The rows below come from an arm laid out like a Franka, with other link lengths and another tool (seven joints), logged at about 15 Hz.
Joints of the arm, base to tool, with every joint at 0 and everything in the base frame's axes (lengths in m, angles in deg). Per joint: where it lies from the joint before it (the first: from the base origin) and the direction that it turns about. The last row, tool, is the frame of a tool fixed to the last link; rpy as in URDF.
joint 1: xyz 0.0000 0.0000 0.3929 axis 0 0 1
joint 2: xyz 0.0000 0.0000 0.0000 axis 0 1 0
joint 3: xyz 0.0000 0.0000 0.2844 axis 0 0 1
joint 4: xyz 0.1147 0.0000 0.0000 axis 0 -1 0
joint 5: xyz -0.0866 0.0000 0.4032 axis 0 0 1
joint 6: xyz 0.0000 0.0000 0.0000 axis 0 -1 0
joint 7: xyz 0.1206 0.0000 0.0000 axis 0 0 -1
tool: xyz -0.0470 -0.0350 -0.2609 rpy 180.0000 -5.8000 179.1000
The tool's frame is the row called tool.
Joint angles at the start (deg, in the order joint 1, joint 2, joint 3, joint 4, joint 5, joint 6, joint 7):
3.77 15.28 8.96 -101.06 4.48 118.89 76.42
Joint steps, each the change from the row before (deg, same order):
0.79 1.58 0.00 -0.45 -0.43 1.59 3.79
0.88 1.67 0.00 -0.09 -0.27 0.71 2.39
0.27 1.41 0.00 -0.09 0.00 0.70 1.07
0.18 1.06 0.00 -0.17 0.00 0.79 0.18
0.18 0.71 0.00 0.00 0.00 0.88 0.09
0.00 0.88 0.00 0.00 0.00 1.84 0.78
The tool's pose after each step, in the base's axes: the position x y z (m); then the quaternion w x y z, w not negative. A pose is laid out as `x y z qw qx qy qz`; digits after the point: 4 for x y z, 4 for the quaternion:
0.6467 0.2117 0.2663 0.0671 -0.5694 -0.8154 -0.0797
0.6434 0.2229 0.2473 0.0738 -0.5806 -0.8076 -0.0725
0.6417 0.2269 0.2314 0.0797 -0.5872 -0.8026 -0.0682
0.6404 0.2291 0.2189 0.0830 -0.5880 -0.8019 -0.0660
0.6415 0.2317 0.2120 0.0826 -0.5879 -0.8019 -0.0674
0.6473 0.2335 0.2045 0.0777 -0.5941 -0.7972 -0.0744

